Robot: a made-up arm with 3 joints. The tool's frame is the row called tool.
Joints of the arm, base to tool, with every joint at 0 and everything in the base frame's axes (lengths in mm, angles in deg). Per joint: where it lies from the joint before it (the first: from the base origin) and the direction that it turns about. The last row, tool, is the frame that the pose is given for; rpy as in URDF.
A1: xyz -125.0 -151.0 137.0 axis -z
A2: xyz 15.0 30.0 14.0 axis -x
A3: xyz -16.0 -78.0 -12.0 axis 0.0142 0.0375 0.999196
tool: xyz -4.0 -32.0 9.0 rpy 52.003 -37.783 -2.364
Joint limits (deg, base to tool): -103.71..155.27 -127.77..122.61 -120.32..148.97
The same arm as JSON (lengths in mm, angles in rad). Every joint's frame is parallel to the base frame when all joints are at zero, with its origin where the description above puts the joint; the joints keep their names.
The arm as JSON. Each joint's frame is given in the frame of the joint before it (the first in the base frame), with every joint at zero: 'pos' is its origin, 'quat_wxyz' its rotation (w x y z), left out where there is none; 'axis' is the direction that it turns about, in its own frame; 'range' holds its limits. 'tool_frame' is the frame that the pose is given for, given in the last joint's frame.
{
  "length_unit": "mm",
  "angle_unit": "rad",
  "joints": [
    {
      "joint": "A1",
      "pos": [
        -125.0,
        -151.0,
        137.0
      ],
      "axis": [
        0.0,
        0.0,
        -1.0
      ],
      "range": [
        -1.8101,
        2.71
      ]
    },
    {
      "joint": "A2",
      "pos": [
        15.0,
        30.0,
        14.0
      ],
      "axis": [
        -1.0,
        0.0,
        0.0
      ],
      "range": [
        -2.23,
        2.1399
      ]
    },
    {
      "joint": "A3",
      "pos": [
        -16.0,
        -78.0,
        -12.0
      ],
      "axis": [
        0.0142,
        0.0375,
        0.999196
      ],
      "range": [
        -2.1,
        2.6
      ]
    }
  ],
  "tool_frame": {
    "pos": [
      -4.0,
      -32.0,
      9.0
    ],
    "quat_wxyz": [
      0.853115,
      0.408689,
      -0.299499,
      0.12437
    ]
  }
}

